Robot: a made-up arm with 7 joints. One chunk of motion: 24 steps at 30 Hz.
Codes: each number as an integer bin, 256 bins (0 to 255) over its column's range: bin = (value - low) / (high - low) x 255, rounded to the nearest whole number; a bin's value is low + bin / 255 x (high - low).
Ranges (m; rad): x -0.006..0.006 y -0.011..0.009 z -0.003..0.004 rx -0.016..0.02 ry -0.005..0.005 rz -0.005..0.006
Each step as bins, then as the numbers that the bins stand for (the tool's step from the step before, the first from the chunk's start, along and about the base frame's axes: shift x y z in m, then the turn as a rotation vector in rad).
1 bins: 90 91 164 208 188 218
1 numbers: -0.00176 -0.00386 0.00150 0.01336 0.00237 0.00440
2 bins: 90 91 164 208 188 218
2 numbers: -0.00176 -0.00386 0.00150 0.01336 0.00237 0.00440
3 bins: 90 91 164 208 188 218
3 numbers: -0.00176 -0.00386 0.00150 0.01336 0.00237 0.00440
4 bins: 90 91 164 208 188 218
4 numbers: -0.00176 -0.00386 0.00150 0.01336 0.00237 0.00440
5 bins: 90 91 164 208 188 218
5 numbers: -0.00176 -0.00386 0.00150 0.01336 0.00237 0.00440
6 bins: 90 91 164 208 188 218
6 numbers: -0.00176 -0.00386 0.00150 0.01336 0.00237 0.00440
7 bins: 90 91 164 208 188 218
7 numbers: -0.00176 -0.00386 0.00150 0.01336 0.00237 0.00440
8 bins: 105 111 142 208 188 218
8 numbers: -0.00106 -0.00229 0.00090 0.01336 0.00237 0.00440
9 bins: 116 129 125 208 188 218
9 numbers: -0.00054 -0.00088 0.00043 0.01336 0.00237 0.00440
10 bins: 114 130 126 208 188 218
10 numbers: -0.00064 -0.00080 0.00046 0.01336 0.00237 0.00440
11 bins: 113 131 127 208 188 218
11 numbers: -0.00068 -0.00073 0.00049 0.01336 0.00237 0.00440
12 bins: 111 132 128 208 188 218
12 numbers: -0.00078 -0.00065 0.00051 0.01336 0.00237 0.00440
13 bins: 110 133 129 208 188 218
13 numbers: -0.00082 -0.00057 0.00054 0.01336 0.00237 0.00440
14 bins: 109 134 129 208 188 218
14 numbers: -0.00087 -0.00049 0.00054 0.01336 0.00237 0.00440
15 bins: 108 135 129 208 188 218
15 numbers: -0.00092 -0.00041 0.00054 0.01336 0.00237 0.00440
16 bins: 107 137 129 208 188 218
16 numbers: -0.00096 -0.00025 0.00054 0.01336 0.00237 0.00440
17 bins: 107 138 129 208 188 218
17 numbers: -0.00096 -0.00018 0.00054 0.01336 0.00237 0.00440
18 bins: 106 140 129 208 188 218
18 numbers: -0.00101 -0.00002 0.00054 0.01336 0.00237 0.00440
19 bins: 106 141 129 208 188 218
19 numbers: -0.00101 0.00006 0.00054 0.01336 0.00237 0.00440
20 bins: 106 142 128 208 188 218
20 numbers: -0.00101 0.00014 0.00051 0.01336 0.00237 0.00440
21 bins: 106 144 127 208 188 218
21 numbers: -0.00101 0.00029 0.00049 0.01336 0.00237 0.00440
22 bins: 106 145 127 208 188 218
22 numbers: -0.00101 0.00037 0.00049 0.01336 0.00237 0.00440
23 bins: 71 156 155 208 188 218
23 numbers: -0.00266 0.00124 0.00125 0.01336 0.00237 0.00440
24 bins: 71 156 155 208 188 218
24 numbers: -0.00266 0.00124 0.00125 0.01336 0.00237 0.00440
